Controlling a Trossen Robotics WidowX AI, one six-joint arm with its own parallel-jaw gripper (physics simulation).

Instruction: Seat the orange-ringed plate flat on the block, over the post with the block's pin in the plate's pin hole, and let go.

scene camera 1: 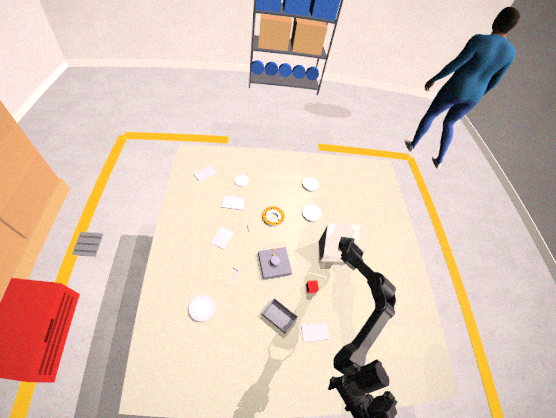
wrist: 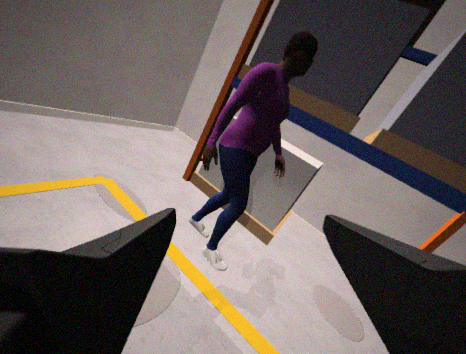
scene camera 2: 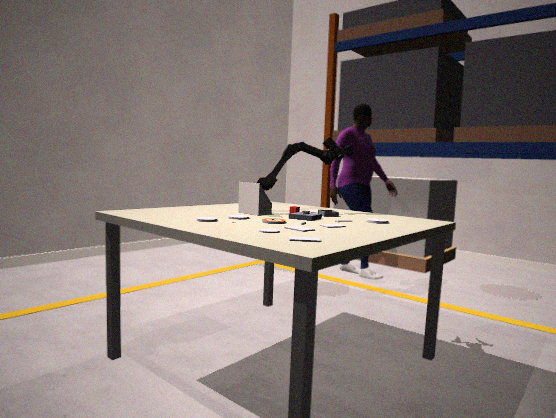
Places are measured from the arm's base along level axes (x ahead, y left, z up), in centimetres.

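Pixels of known places: gripper, fingertip midpoint: (wrist: 250, 218); arm's base, link origin: (scene camera 1: 346, 244) (scene camera 2: 254, 194).
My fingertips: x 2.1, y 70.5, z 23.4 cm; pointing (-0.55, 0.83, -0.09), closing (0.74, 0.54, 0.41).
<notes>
Ahead of a thing's pixels: the offset from my fingertips to its top centre. "spot": to the spot under its first point.
The orange-ringed plate @[dx +29.6, dy -86.9, dz -32.2 cm] (scene camera 1: 265, 217) (scene camera 2: 282, 221) lies flat on the table (scene camera 1: 165, 350) (scene camera 2: 200, 235), apart from the block. The grey block @[dx +27.7, dy -62.9, dz -29.4 cm] (scene camera 1: 267, 271) (scene camera 2: 311, 217) has a round post @[spot: dx +27.7, dy -62.3, dz -29.4 cm] (scene camera 1: 275, 261) standing up from its top and a small orange pin @[spot: dx +28.7, dy -68.1, dz -30.9 cm] (scene camera 1: 273, 250) near one edge. The plate's pin hole is too small to make out. My gripper (wrist: 250, 218) is open and empty, its two dark fingers wide apart in the wrist view. It is far from the plate and block, raised high on the outstretched arm; the wrist view shows floor and a person beyond the fingers.
A red cube @[dx +11.6, dy -53.0, dz -29.3 cm] (scene camera 1: 312, 286) (scene camera 2: 294, 209) and an open grey tray @[dx +24.7, dy -40.4, dz -30.8 cm] (scene camera 1: 293, 315) are near the block. White discs @[dx +10.6, dy -91.5, dz -32.3 cm] (scene camera 1: 311, 213) @[dx +55.2, dy -40.5, dz -32.0 cm] (scene camera 1: 202, 308) and white flat pieces @[dx +51.8, dy -72.8, dz -32.7 cm] (scene camera 1: 222, 238) @[dx +10.0, dy -34.8, dz -32.8 cm] (scene camera 1: 315, 332) lie around. The arm stands at a tall pale box (scene camera 2: 249, 198). People stand beyond the table.
</notes>
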